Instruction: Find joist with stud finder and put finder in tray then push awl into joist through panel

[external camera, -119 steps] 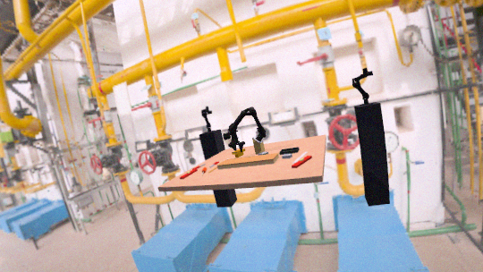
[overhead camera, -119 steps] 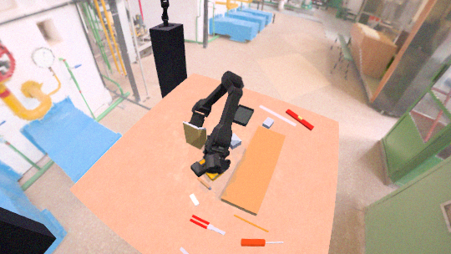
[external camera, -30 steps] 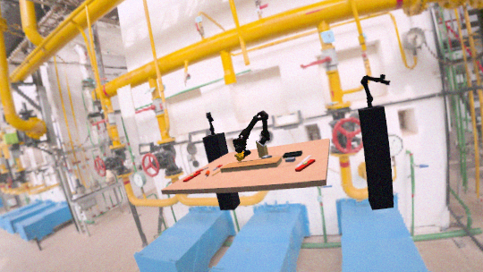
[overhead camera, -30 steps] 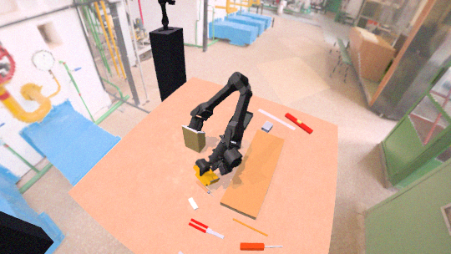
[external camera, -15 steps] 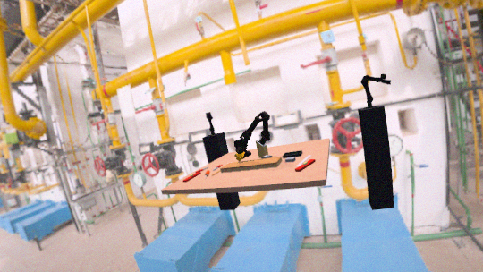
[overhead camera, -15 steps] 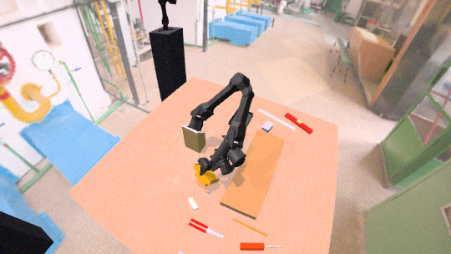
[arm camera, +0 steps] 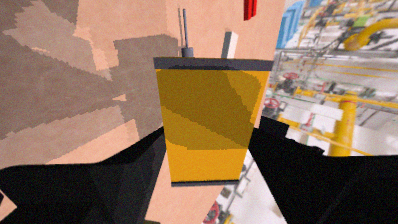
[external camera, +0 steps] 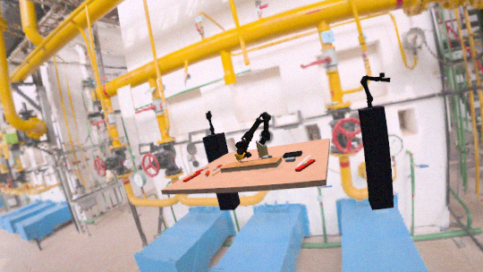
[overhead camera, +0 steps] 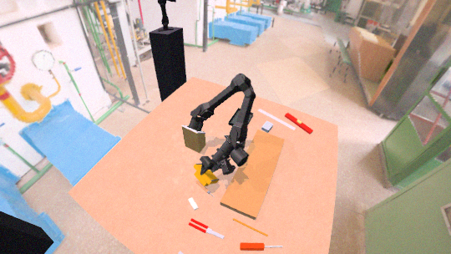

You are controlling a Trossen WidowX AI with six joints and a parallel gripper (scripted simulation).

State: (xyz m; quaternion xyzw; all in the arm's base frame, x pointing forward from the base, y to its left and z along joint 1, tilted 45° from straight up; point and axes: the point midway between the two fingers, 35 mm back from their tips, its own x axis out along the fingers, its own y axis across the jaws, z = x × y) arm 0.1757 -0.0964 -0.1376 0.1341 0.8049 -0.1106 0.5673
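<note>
The awl is 30 mm ahead of my gripper tip, 50 mm to the right of it and 60 mm below it. Also, from my gripper tip: white block: 140 mm to the right, 60 mm below; then yellow stud finder: 10 mm ahead, 20 mm to the right, 20 mm below; then pencil: 290 mm ahead, 140 mm to the right, 60 mm below.
</note>
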